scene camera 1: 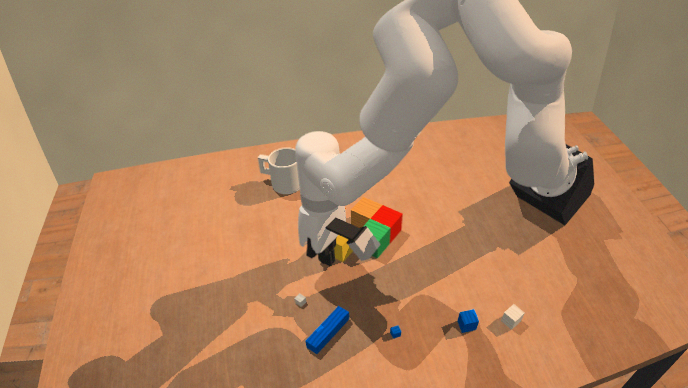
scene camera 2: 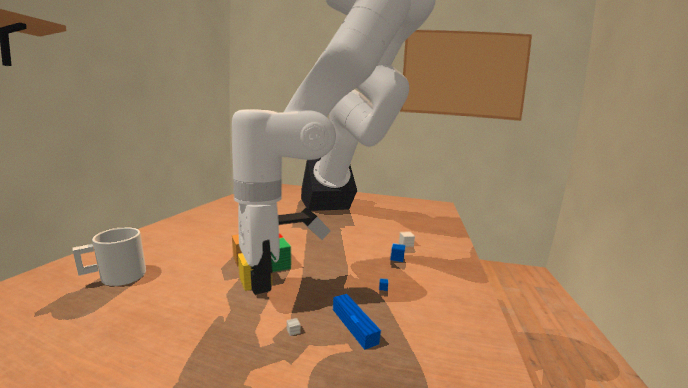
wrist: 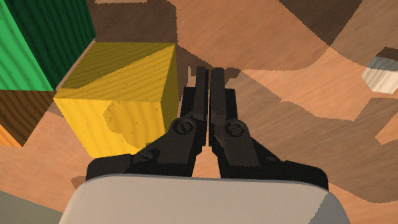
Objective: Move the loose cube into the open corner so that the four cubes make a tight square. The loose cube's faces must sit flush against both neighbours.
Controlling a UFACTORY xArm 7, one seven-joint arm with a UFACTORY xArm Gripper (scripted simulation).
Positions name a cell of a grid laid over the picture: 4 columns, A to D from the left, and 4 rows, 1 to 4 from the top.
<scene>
my gripper: scene camera 1 B3; scene camera 2 B3; wrist C2
</scene>
